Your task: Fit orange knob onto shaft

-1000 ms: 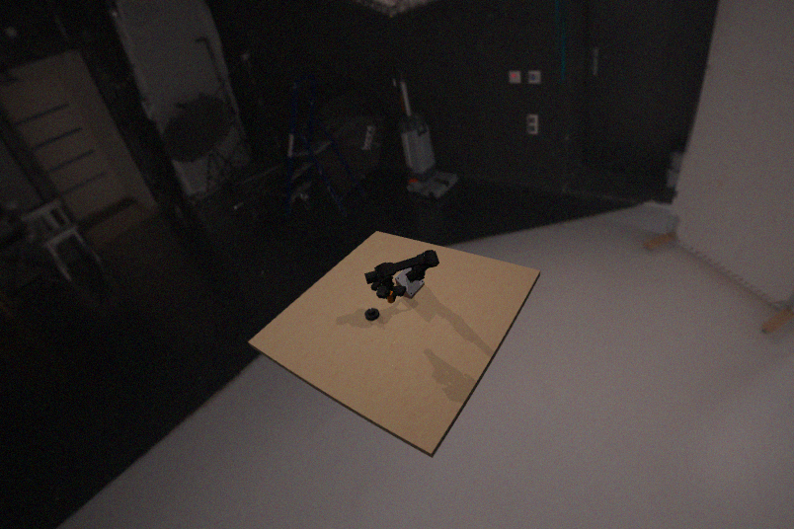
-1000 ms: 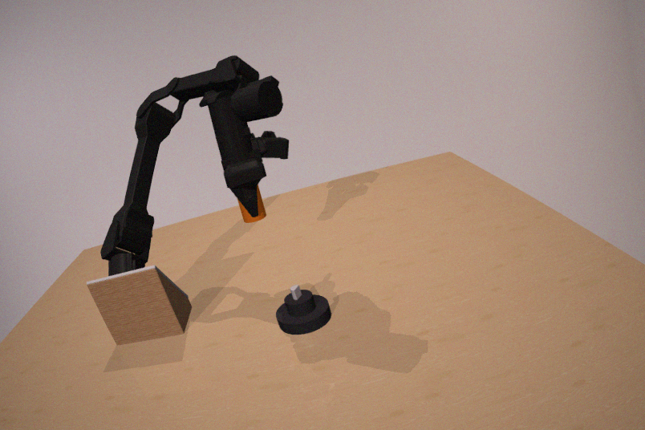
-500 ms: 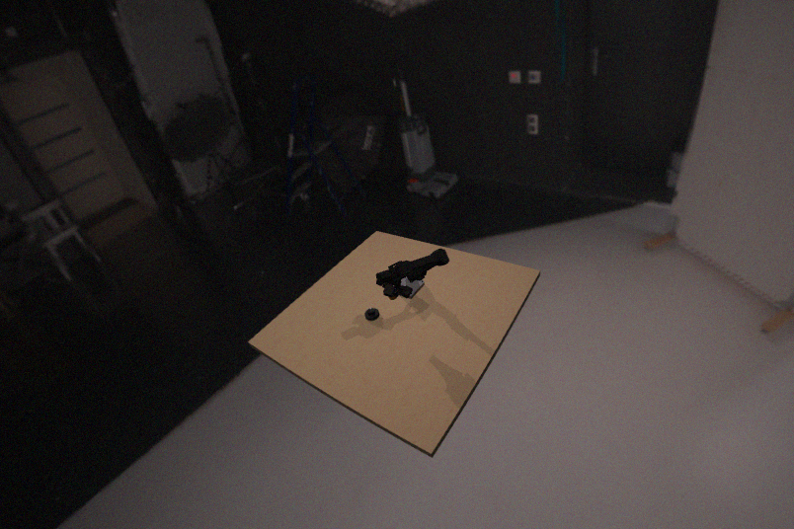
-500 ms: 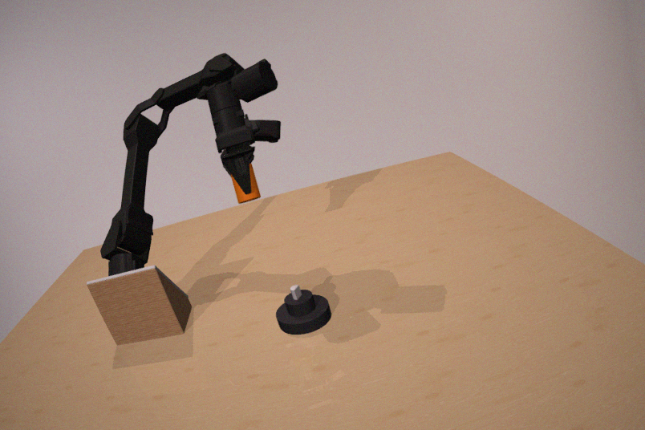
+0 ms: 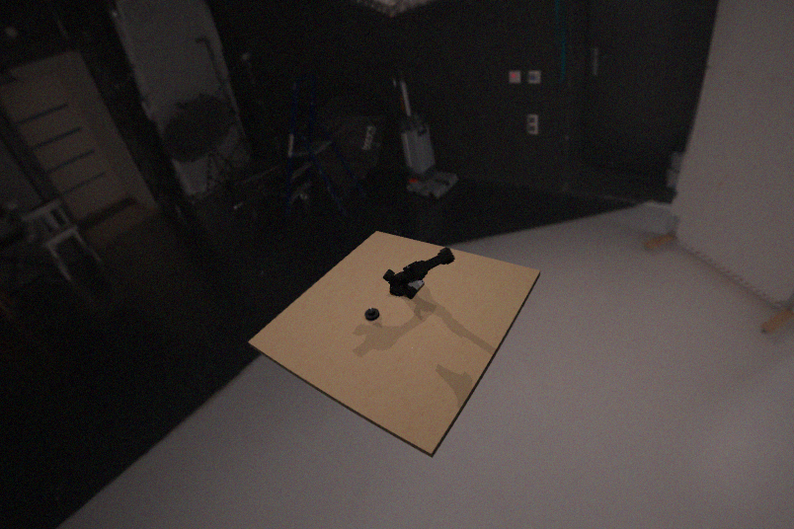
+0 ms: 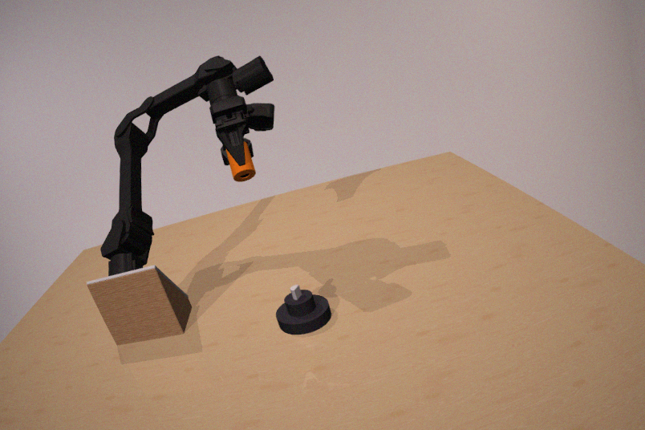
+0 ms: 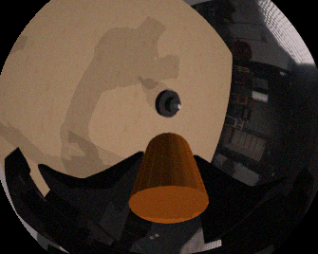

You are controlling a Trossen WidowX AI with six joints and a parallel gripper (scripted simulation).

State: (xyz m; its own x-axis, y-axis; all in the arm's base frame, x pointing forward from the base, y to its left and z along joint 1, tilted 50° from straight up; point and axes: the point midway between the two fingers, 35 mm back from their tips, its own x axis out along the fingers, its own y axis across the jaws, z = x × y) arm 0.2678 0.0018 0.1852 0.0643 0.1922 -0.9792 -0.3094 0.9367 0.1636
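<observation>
My gripper tip is now 3 cm below the orange knob, 2 cm to the right of it and 1 cm past it. From my gripper tip the other things lie so: black round pedestal 18 cm below, 16 cm to the right, 6 cm ahead.
</observation>
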